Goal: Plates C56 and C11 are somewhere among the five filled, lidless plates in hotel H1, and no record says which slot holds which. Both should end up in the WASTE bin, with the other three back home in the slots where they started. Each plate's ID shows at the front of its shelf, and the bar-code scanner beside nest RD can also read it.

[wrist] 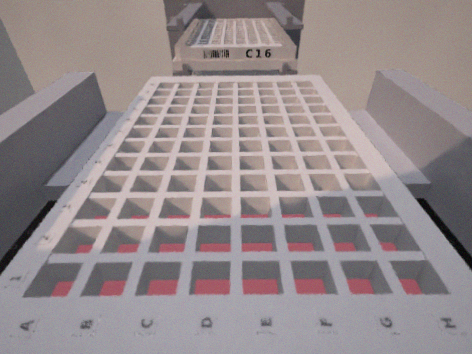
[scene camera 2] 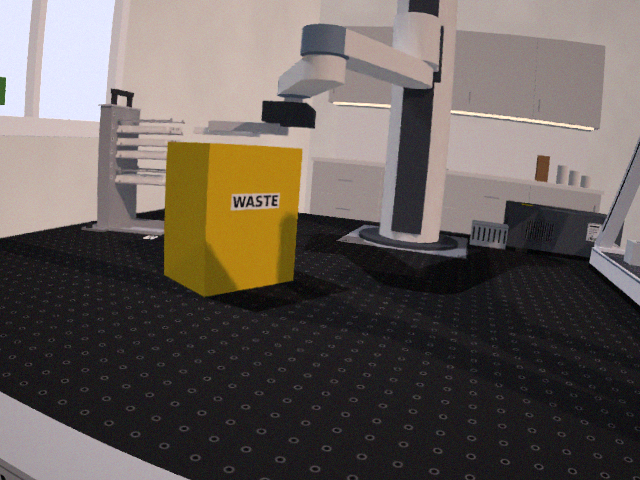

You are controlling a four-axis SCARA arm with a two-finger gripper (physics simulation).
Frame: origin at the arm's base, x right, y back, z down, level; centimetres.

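Seen in the pictures: gripper, fingertip midpoint: (wrist: 235, 98) (scene camera 2: 217, 126); arm's base, link origin: (scene camera 2: 408, 244).
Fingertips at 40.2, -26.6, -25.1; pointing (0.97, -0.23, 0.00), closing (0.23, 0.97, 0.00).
Observation:
Offsets run from my fingertips to a thing's top centre, as dx, dy, dz. "pt": to the spot under its first point.
My gripper (scene camera 2: 248, 127) (wrist: 235, 98) is shut on a pale, lidless plate @(-2.4, +0.6, +0.3) (scene camera 2: 201, 130) (wrist: 252, 172) with red in its near wells. It holds the plate level in the air, behind and above the yellow WASTE bin @(-20.2, -28.3, +3.8) (scene camera 2: 253, 232); the plate's ID does not show. Hotel H1 (scene camera 2: 107, 170) stands behind the bin at the left, with several pale plates on its shelves; the bin hides part of it. In the wrist view, a filled plate marked C16 @(+15.7, -3.7, +0.4) (wrist: 235, 53) sits on a hotel shelf beyond the held plate. C56 and C11 cannot be read in either view.
The arm's column (scene camera 2: 413, 165) stands right of the bin. A small slotted grey rack @(pt -60.7, +31.0, +22.3) (scene camera 2: 489, 241) and a dark box @(pt -78.6, +30.1, +20.0) (scene camera 2: 558, 242) stand to its right. A white-edged frame (scene camera 2: 615, 273) is at the right edge. A black handle @(pt +22.6, -6.6, -7.2) (scene camera 2: 122, 93) tops the hotel.

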